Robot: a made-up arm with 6 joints. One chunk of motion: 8 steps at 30 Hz.
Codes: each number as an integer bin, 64 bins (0 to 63) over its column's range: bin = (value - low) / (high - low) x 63, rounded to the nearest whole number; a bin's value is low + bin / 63 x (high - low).
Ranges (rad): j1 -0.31..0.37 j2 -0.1..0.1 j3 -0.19..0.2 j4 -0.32..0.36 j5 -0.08..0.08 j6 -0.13..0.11
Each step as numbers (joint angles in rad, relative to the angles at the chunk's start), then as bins.
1 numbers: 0.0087 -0.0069 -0.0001 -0.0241 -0.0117 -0.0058
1 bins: 30 29 31 27 27 33
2 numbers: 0.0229 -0.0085 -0.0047 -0.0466 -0.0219 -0.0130
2 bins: 31 29 30 25 23 31
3 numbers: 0.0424 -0.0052 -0.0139 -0.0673 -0.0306 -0.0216
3 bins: 33 30 28 23 19 28
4 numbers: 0.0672 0.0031 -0.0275 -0.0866 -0.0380 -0.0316
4 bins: 35 32 26 22 17 26
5 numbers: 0.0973 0.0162 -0.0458 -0.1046 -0.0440 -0.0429
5 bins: 38 37 23 20 14 23
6 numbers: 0.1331 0.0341 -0.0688 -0.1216 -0.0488 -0.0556
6 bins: 41 42 20 18 12 20
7 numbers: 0.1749 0.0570 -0.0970 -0.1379 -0.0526 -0.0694
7 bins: 45 49 15 17 11 16
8 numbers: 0.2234 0.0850 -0.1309 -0.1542 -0.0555 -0.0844
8 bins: 49 58 10 15 10 12
